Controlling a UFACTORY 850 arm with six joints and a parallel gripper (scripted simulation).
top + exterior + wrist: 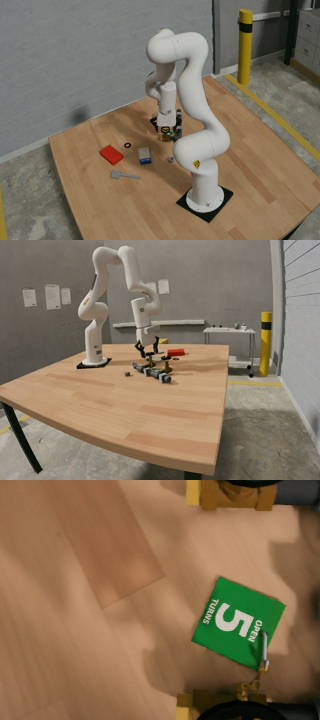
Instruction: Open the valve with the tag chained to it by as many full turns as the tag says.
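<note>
The green tag is 5 cm ahead of my hand, 3 cm to the right of it and 9 cm below it. The rest, counted from my hand: red block 33 cm to the left, 8 cm below; then grey paddle-shaped tool 16 cm behind, 30 cm to the left, 9 cm below; then blue-and-grey box 7 cm behind, 15 cm to the left, 8 cm below.
</note>
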